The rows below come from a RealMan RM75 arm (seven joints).
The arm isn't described. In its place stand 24 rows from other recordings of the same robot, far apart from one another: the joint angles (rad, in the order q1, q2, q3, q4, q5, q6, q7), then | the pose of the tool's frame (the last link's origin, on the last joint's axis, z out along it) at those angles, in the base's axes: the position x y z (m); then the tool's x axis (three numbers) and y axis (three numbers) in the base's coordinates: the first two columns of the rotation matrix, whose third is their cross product.
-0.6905 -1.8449 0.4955 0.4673 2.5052 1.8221 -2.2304 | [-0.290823 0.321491 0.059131 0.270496 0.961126 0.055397 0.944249 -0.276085 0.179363]
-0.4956 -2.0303 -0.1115 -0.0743 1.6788 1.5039 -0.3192 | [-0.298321 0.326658 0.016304 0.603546 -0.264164 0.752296 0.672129 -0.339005 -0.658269]
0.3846 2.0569 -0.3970 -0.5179 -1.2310 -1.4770 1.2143 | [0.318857 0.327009 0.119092 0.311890 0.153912 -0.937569 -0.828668 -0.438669 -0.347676]
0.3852 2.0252 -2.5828 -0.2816 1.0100 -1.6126 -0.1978 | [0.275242 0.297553 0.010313 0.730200 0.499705 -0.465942 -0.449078 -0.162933 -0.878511]
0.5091 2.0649 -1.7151 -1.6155 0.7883 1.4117 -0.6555 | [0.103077 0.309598 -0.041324 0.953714 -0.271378 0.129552 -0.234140 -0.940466 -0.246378]
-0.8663 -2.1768 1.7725 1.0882 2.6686 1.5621 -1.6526 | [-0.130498 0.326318 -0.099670 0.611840 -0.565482 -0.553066 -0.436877 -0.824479 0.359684]
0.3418 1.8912 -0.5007 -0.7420 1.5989 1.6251 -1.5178 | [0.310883 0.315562 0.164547 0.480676 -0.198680 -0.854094 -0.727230 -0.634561 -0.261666]
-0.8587 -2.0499 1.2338 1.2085 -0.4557 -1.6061 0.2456 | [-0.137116 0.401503 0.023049 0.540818 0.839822 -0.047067 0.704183 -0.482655 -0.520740]
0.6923 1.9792 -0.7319 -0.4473 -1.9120 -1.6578 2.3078 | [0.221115 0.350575 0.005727 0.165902 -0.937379 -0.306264 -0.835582 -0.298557 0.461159]
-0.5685 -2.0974 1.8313 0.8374 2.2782 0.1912 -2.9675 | [-0.205083 0.410322 -0.085872 0.559335 0.575666 0.596450 0.822937 -0.299178 -0.482976]
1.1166 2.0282 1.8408 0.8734 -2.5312 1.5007 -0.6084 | [0.080993 0.420466 -0.023735 0.798734 -0.535643 0.274064 -0.445594 -0.832677 -0.328779]
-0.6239 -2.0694 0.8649 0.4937 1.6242 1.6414 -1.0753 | [-0.196816 0.338789 -0.013570 0.710247 0.015614 0.703779 0.172405 -0.973166 -0.152399]
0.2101 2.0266 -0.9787 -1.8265 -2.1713 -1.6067 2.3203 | [0.206870 0.297452 0.137141 0.823833 -0.504098 -0.259198 -0.557116 -0.635794 -0.534217]
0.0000 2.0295 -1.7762 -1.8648 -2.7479 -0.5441 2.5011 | [0.159036 0.325901 0.053660 0.986683 -0.085240 -0.138534 -0.161928 -0.434176 -0.886155]
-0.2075 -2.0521 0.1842 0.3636 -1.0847 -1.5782 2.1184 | [-0.380488 0.210150 0.009805 0.555586 0.378036 0.740549 0.777987 -0.550609 -0.302598]
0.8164 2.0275 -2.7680 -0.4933 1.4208 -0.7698 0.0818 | [0.177940 0.410165 -0.093566 0.625034 -0.150754 -0.765902 -0.732889 -0.451090 -0.509304]
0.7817 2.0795 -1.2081 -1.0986 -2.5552 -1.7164 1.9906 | [0.170984 0.359888 -0.006469 0.896432 -0.253148 0.363767 -0.243299 -0.967163 -0.073492]
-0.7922 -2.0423 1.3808 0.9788 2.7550 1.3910 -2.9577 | [-0.208487 0.396873 -0.011137 0.424198 0.900968 -0.091174 0.678694 -0.382962 -0.626670]
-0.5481 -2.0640 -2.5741 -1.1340 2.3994 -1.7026 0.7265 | [-0.269347 0.340768 0.085751 0.335487 0.867635 0.366958 0.941992 -0.313120 -0.120864]
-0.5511 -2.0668 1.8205 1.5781 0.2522 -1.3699 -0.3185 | [-0.156513 0.379068 0.032374 0.697945 0.701515 0.144044 0.303088 -0.107111 -0.946924]
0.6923 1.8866 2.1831 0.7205 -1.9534 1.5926 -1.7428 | [0.214895 0.380061 0.050306 0.962305 -0.085368 -0.258229 -0.127919 -0.979954 -0.152733]
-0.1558 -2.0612 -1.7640 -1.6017 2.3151 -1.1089 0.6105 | [-0.228237 0.329201 0.047590 0.705637 0.620238 0.342609 0.688674 -0.486536 -0.537597]
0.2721 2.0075 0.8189 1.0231 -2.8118 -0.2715 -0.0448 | [0.205822 0.306480 -0.119149 0.900401 -0.131559 -0.414692 -0.389254 -0.669341 -0.632822]
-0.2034 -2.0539 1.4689 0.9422 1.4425 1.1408 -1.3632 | [-0.251264 0.297163 -0.039686 0.830980 0.256744 0.493512 0.425586 -0.864708 -0.266751]
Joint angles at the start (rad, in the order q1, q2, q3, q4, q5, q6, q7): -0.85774, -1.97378, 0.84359, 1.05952, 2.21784, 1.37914, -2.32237
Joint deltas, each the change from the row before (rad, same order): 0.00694, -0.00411, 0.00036, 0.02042, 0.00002, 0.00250, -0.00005; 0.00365, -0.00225, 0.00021, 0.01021, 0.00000, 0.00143, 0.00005; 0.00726, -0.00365, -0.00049, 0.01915, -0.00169, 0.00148, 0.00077; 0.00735, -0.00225, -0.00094, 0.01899, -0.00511, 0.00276, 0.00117; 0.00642, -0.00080, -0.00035, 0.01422, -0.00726, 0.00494, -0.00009; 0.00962, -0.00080, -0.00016, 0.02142, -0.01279, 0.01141, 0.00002; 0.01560, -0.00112, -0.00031, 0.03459, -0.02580, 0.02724, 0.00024; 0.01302, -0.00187, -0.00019, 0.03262, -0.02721, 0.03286, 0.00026; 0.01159, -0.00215, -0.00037, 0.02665, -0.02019, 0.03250, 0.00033; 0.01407, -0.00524, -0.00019, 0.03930, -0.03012, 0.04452, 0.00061; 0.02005, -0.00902, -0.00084, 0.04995, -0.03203, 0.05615, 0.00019; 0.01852, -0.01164, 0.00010, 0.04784, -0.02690, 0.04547, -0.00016; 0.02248, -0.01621, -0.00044, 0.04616, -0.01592, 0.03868, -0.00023; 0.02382, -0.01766, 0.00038, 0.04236, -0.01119, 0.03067, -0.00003; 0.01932, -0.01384, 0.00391, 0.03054, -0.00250, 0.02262, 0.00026
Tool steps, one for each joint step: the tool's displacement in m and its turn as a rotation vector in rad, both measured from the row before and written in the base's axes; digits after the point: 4 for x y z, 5 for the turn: 0.0009, -0.0014, 0.0017, 0.00838, 0.00215, -0.00741; 0.0004, -0.0008, 0.0008, 0.00387, 0.00103, -0.00361; 0.0007, -0.0013, 0.0019, 0.00941, 0.00041, -0.00706; 0.0009, -0.0014, 0.0025, 0.00918, -0.00172, -0.00839; 0.0007, -0.0015, 0.0020, 0.00407, -0.00370, -0.00631; 0.0013, -0.0029, 0.0028, 0.00209, -0.00592, -0.01110; 0.0027, -0.0060, 0.0039, -0.00573, -0.01205, -0.02158; 0.0036, -0.0067, 0.0028, -0.01355, -0.01216, -0.02502; 0.0022, -0.0064, 0.0016, -0.01674, -0.00667, -0.02002; 0.0046, -0.0093, 0.0017, -0.02311, -0.01041, -0.03351; 0.0040, -0.0124, 0.0013, -0.02947, -0.00771, -0.03813; 0.0039, -0.0113, 0.0005, -0.02226, -0.00580, -0.03513; 0.0010, -0.0109, -0.0009, -0.01759, -0.00120, -0.02343; -0.0003, -0.0100, -0.0016, -0.01286, -0.00053, -0.01625; -0.0012, -0.0075, -0.0023, -0.01164, 0.00584, -0.00854
